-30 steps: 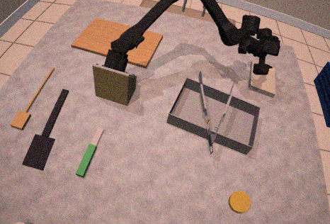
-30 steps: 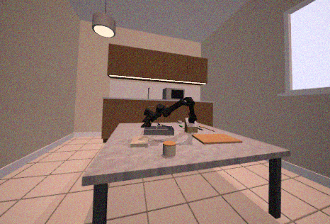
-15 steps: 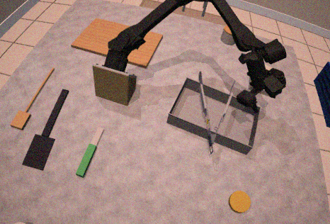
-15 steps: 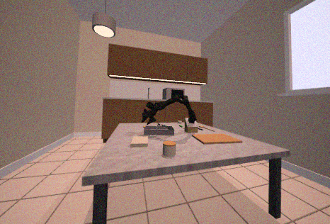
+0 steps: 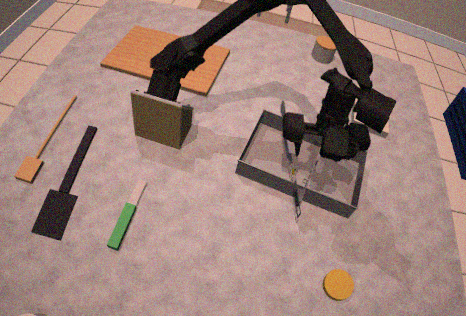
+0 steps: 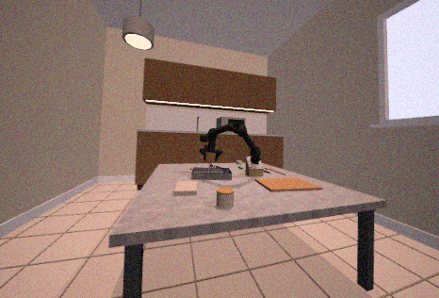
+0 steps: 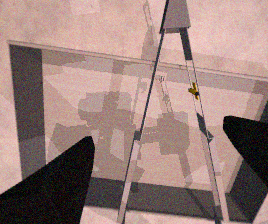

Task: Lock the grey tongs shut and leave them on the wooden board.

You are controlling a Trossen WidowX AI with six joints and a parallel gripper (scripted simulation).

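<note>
My gripper tip is 50 mm above the yellow lock slider, 40 mm past it and 20 mm to the left of it. The rest, counted from my gripper tip: roasting tin: 90 mm below, 50 mm to the left, 10 mm behind; then orange disc: 230 mm to the right, 140 mm ahead, 100 mm below; then beige block: 360 mm to the left, 160 mm ahead, 100 mm below.
</note>
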